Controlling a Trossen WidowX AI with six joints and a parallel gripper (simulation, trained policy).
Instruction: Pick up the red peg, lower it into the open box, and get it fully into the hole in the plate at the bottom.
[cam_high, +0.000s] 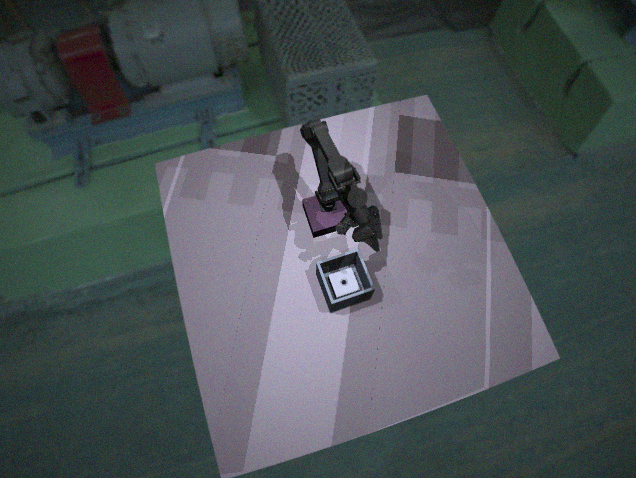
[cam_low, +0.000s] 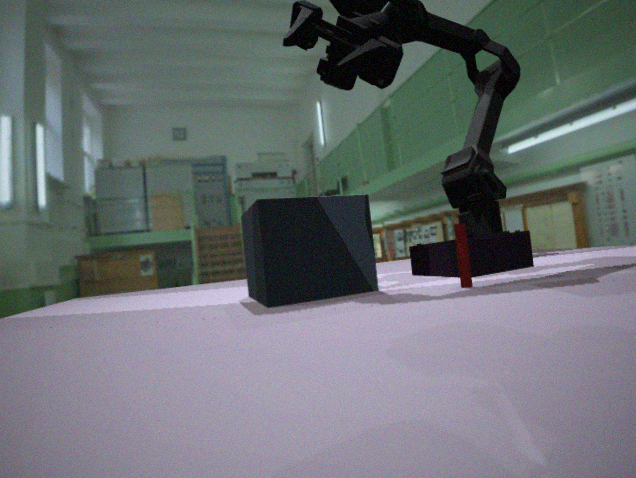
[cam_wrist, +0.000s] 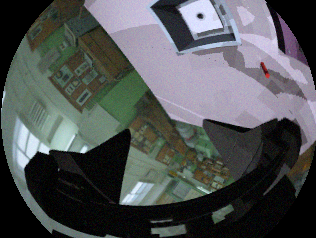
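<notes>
The red peg is 160 mm behind my gripper tip, 40 mm to the left of it and 290 mm below it. Also, from my gripper tip: plate (20 mm ahead, 100 mm to the right, 280 mm below).
</notes>
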